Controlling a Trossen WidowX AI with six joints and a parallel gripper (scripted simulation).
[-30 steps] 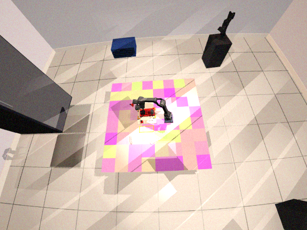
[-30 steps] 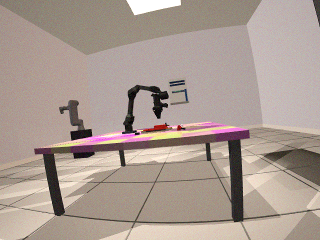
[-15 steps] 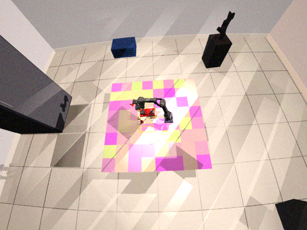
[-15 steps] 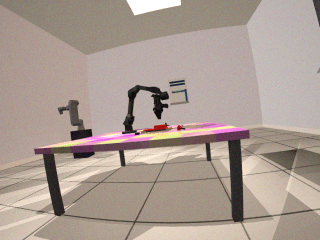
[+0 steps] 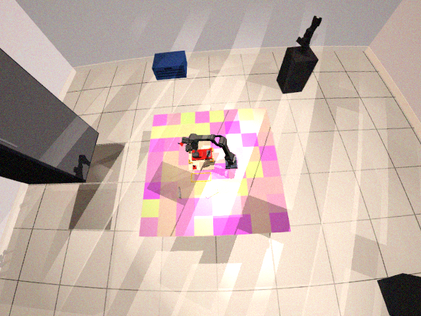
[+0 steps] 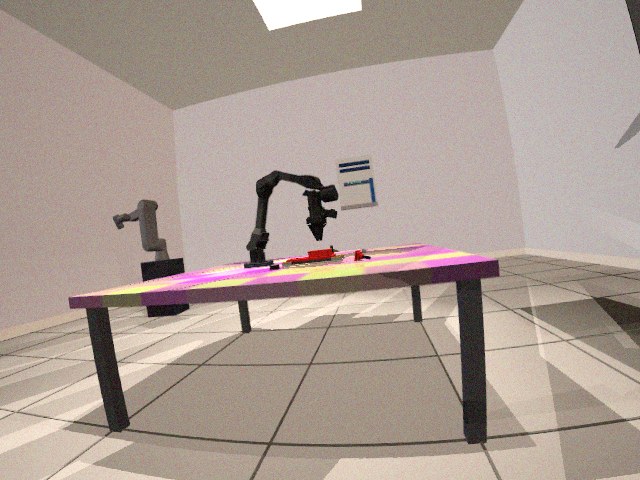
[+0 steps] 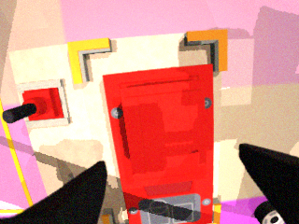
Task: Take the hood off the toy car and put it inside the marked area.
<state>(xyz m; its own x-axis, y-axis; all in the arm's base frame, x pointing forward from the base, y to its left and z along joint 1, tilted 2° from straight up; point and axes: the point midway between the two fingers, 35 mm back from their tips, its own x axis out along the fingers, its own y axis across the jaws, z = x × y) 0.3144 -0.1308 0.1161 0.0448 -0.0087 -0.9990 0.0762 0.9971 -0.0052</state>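
Now: the red hood 5 cm below my gripper tip.
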